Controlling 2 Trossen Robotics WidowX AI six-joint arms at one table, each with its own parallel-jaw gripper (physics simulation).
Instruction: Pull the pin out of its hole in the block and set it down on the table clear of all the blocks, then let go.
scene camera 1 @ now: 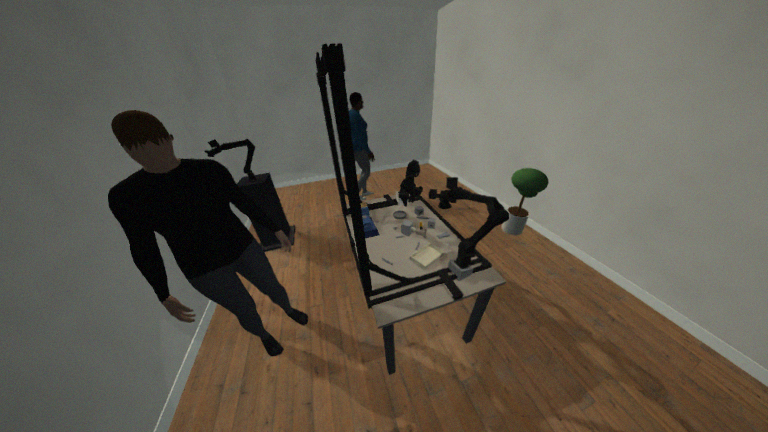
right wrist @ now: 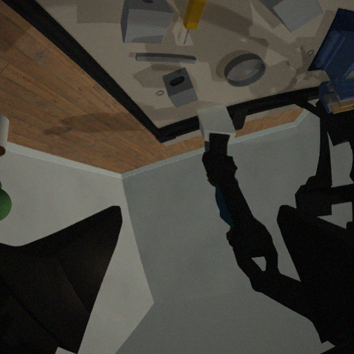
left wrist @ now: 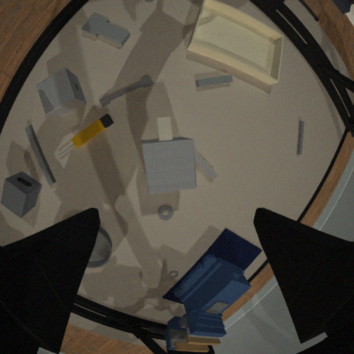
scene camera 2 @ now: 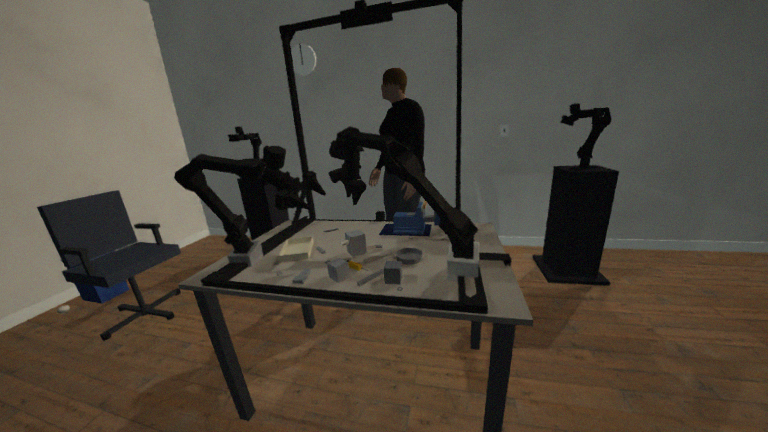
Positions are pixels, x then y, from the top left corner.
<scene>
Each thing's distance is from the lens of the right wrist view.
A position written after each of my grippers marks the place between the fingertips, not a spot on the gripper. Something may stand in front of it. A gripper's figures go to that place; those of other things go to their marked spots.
my right gripper (right wrist: 202, 214): 0.10 m
round grey dish (right wrist: 245, 69): 0.50 m
</scene>
